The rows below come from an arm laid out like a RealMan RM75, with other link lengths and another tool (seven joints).
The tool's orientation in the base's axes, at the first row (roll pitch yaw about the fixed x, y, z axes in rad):
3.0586, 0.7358, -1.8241
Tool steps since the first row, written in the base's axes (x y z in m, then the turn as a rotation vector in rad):
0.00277, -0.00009, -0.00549, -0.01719, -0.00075, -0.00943
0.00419, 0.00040, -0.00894, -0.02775, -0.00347, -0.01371
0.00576, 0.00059, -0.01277, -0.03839, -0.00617, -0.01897
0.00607, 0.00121, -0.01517, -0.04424, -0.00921, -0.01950
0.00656, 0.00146, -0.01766, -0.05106, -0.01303, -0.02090
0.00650, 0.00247, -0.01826, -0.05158, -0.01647, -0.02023
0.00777, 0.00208, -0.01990, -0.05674, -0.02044, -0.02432
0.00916, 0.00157, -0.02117, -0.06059, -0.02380, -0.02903
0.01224, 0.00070, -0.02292, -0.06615, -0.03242, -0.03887
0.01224, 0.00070, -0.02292, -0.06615, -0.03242, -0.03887
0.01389, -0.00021, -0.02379, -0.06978, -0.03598, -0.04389
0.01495, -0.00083, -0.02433, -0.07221, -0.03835, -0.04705
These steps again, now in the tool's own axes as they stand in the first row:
0.00323, -0.00307, 0.00424, 0.01006, 0.01610, 0.00496
0.00493, -0.00457, 0.00724, 0.01685, 0.02564, 0.00538
0.00708, -0.00631, 0.01033, 0.02429, 0.03520, 0.00654
0.00819, -0.00664, 0.01255, 0.02792, 0.04030, 0.00439
0.00959, -0.00722, 0.01460, 0.03286, 0.04614, 0.00227
0.00928, -0.00700, 0.01571, 0.03498, 0.04601, -0.00057
0.01042, -0.00842, 0.01677, 0.04153, 0.05003, -0.00065
0.01138, -0.00996, 0.01749, 0.04782, 0.05285, 0.00025
0.01261, -0.01325, 0.01847, 0.06164, 0.05600, 0.00127
0.01261, -0.01325, 0.01847, 0.06164, 0.05600, 0.00127
0.01354, -0.01510, 0.01865, 0.06824, 0.05855, 0.00228
0.01415, -0.01629, 0.01873, 0.07252, 0.06027, 0.00282

